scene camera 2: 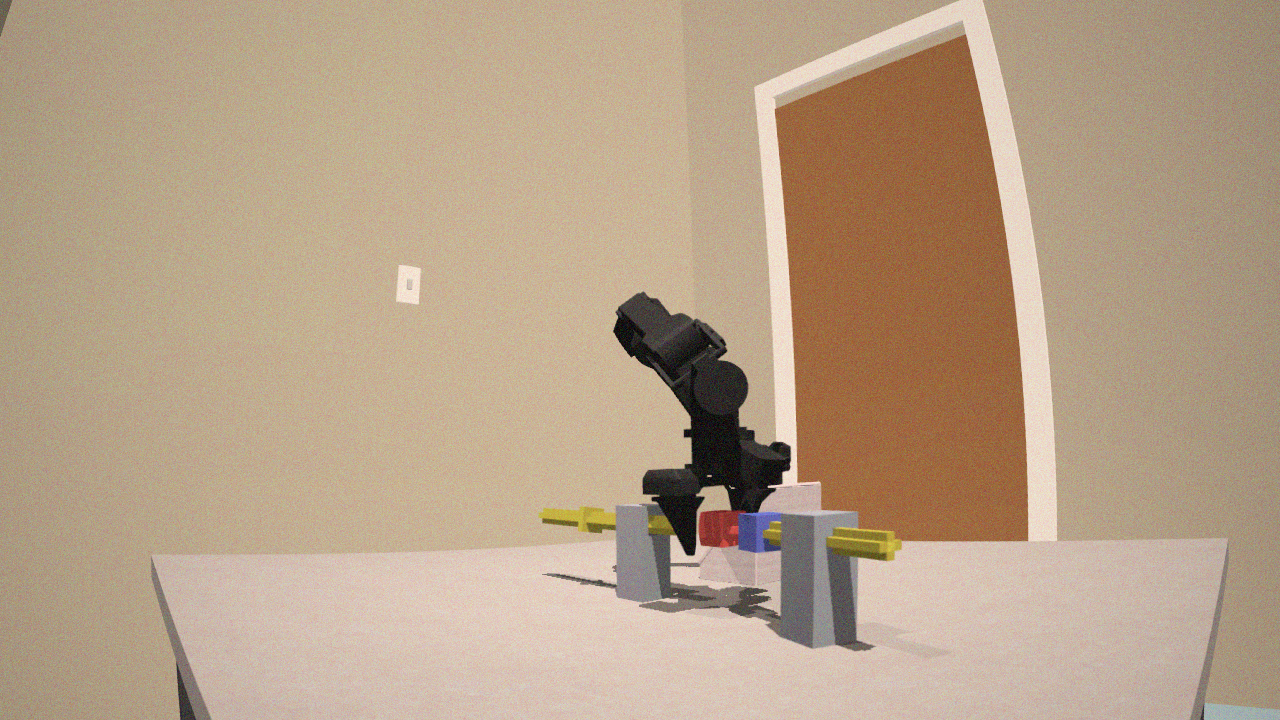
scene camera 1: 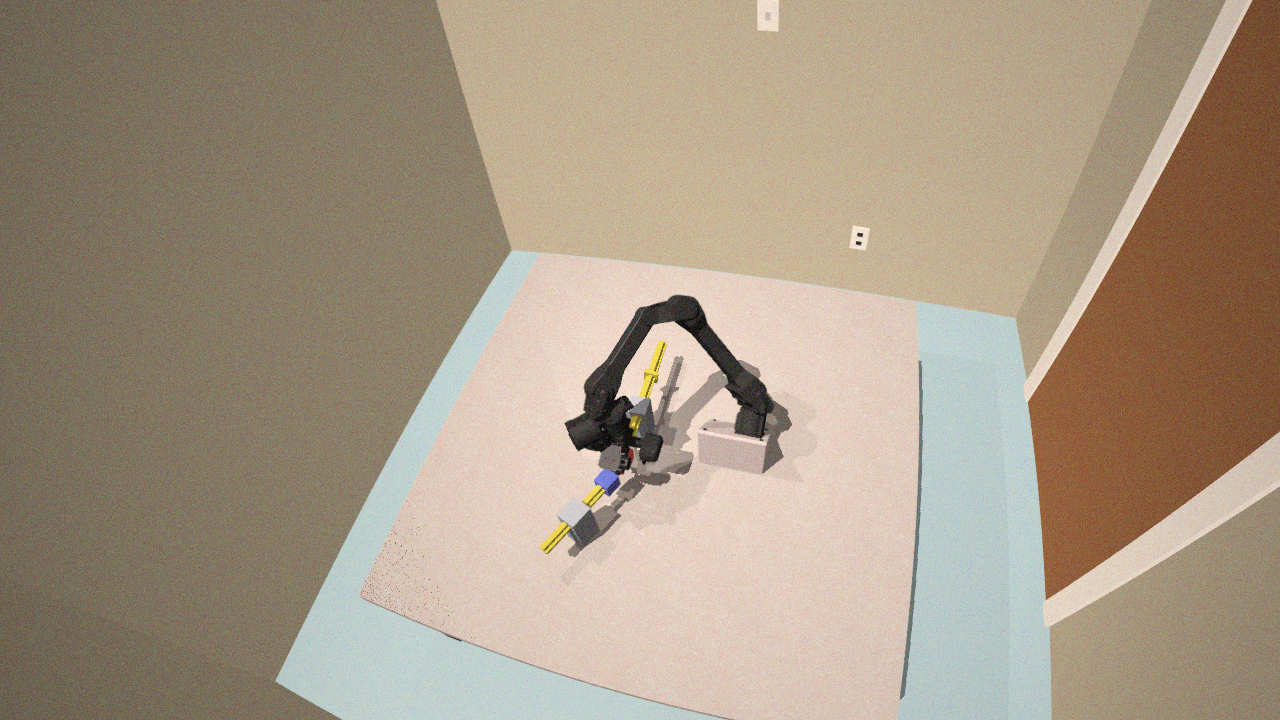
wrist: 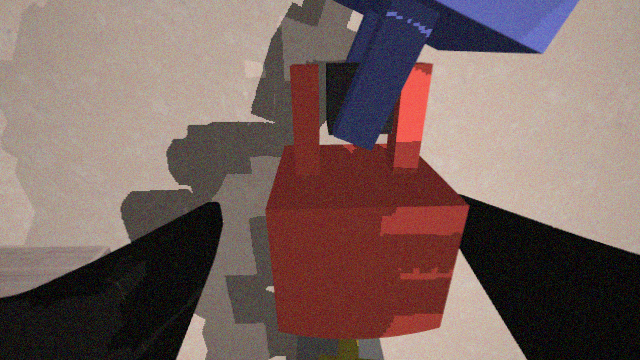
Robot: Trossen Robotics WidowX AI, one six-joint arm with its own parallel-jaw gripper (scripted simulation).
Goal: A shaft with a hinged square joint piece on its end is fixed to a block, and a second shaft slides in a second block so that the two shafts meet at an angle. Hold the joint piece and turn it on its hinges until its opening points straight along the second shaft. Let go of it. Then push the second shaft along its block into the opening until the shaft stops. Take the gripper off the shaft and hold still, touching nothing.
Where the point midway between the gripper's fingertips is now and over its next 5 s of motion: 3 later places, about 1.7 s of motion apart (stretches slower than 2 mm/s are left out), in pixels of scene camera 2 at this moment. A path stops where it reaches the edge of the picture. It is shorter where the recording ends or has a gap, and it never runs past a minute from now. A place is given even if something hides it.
The gripper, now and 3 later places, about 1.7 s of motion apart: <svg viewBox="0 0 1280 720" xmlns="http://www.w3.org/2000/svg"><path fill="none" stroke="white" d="M717 550L715 430L680 455L563 477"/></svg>
